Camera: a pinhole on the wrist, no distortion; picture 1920 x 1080 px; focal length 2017.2 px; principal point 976.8 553.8 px. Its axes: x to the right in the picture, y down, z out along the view. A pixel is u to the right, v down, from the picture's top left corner.
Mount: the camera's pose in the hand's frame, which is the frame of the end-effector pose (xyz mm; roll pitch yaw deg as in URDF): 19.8 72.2 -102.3 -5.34 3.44 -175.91
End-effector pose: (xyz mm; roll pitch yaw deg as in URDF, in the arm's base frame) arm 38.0 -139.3 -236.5 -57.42 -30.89 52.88
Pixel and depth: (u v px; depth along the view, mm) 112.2 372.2 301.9
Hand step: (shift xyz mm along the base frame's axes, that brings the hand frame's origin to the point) -120.2 202.3 106.0
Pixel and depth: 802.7 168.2 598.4
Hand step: -430.7 254.9 154.7
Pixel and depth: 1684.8 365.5 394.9
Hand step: -323.0 25.7 15.2
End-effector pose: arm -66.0 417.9 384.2 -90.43 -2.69 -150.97
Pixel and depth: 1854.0 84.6 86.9
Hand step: 9.4 24.6 -82.0
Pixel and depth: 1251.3 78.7 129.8
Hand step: 16.0 -23.0 -89.1
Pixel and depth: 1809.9 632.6 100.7
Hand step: 18.3 16.5 -56.7
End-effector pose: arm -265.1 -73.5 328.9 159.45 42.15 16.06
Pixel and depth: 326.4 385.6 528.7
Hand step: -71.7 -255.3 -389.9
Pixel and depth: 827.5 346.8 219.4
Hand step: -8.0 -118.2 -78.3
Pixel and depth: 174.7 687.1 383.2
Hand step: -25.4 -131.7 -295.5
